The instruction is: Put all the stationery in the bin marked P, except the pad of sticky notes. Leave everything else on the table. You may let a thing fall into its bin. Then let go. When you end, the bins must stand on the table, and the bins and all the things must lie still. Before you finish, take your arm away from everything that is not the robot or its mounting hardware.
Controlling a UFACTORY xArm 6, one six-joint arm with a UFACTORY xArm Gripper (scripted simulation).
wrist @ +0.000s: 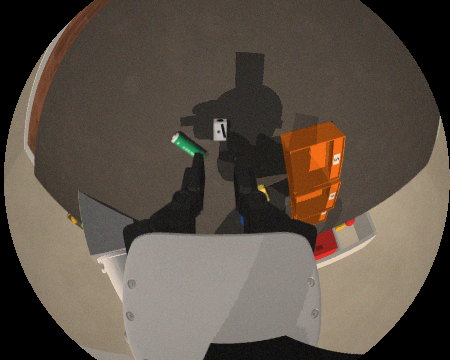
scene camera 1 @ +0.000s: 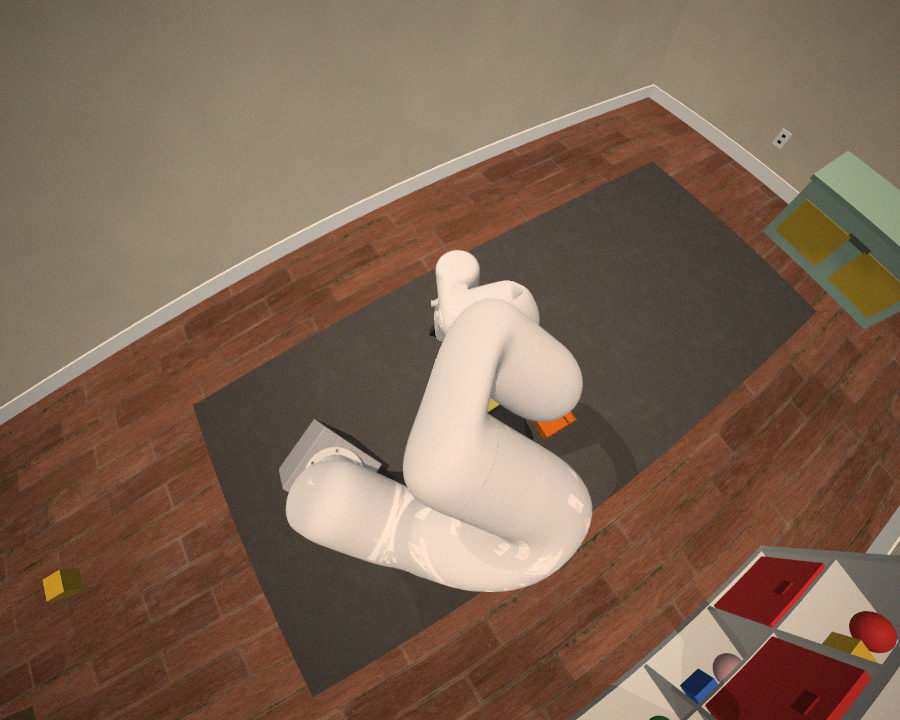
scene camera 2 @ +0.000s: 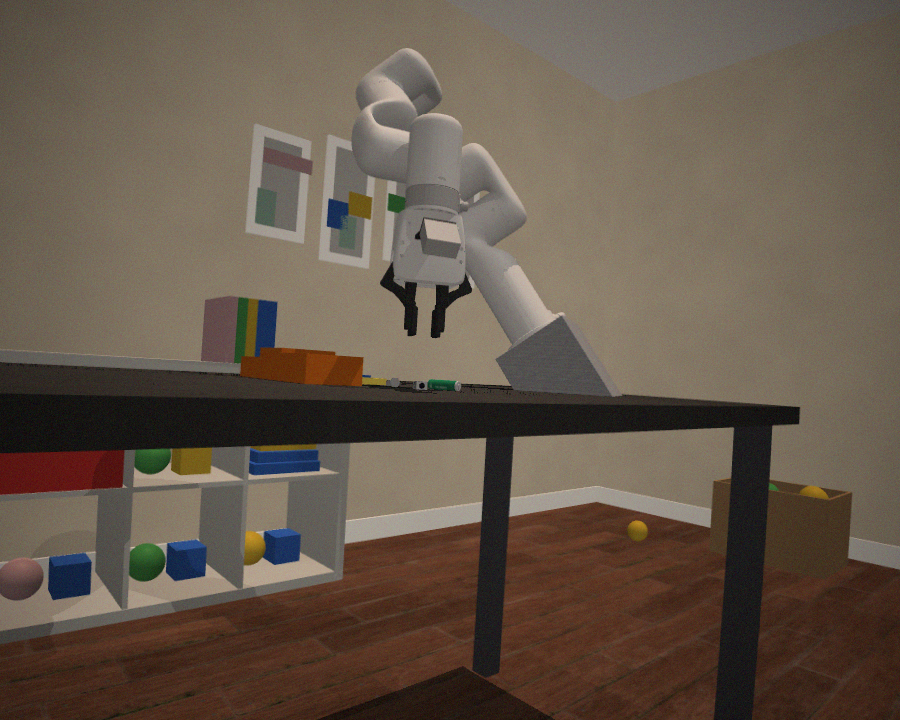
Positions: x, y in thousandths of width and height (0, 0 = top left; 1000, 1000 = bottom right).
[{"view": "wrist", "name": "gripper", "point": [488, 460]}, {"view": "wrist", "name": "orange bin unit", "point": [688, 468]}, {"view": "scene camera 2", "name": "gripper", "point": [471, 467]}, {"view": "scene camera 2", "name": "orange bin unit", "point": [313, 506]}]
